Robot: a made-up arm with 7 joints.
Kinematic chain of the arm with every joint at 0, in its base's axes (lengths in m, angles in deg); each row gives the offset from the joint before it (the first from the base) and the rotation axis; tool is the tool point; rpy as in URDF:
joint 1: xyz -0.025 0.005 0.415 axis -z
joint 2: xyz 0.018 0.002 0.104 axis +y
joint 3: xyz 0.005 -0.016 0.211 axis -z
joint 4: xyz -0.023 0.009 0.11 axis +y
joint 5: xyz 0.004 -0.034 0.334 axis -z
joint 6: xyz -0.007 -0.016 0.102 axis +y
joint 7: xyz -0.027 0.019 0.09 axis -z
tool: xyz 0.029 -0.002 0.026 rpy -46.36 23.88 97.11
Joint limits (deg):
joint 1: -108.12..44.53
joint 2: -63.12..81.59
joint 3: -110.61..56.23
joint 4: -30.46..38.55
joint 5: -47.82..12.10
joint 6: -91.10..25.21
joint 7: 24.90..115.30
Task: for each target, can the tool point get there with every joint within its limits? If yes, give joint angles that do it. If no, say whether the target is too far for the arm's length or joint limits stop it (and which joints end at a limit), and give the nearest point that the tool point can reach.
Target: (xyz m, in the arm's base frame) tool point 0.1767 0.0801 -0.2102
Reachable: no: joint limits stop it (at a limit: joint 2, joint 4, joint 6, joint 7) | nearest point 0.7043 0.2765 0.2707 | short by 0.740 m
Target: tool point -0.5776 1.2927 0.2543
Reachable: no: too far | nearest point -0.3435 0.8110 0.4186 | short by 0.560 m
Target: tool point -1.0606 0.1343 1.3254
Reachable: no: too far | nearest point -0.7057 0.0900 1.0538 | short by 0.449 m
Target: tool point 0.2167 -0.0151 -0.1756
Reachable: no: joint limits stop it (at a limit: joint 2, joint 4, joint 6, joint 7) | nearest point 0.7505 -0.0595 0.2707 | short by 0.697 m
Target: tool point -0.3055 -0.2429 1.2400
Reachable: yes | joints -42.64 -21.22 29.26 3.84 6.82 -47.49 108.16
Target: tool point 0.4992 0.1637 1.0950
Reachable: yes | joints -38.14 58.26 -27.40 -20.66 -3.85 -66.15 57.95
